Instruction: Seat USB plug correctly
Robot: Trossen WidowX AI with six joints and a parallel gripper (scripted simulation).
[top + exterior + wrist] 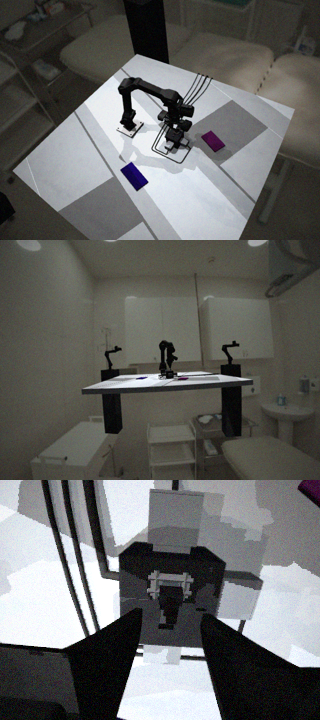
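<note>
My gripper tip is now 20 mm above the dark USB plug. Also, from my gripper tip: magenta card (170 mm ahead, 130 mm to the left, 100 mm below); then dark blue card (330 mm to the right, 100 mm below, 20 mm behind).
</note>
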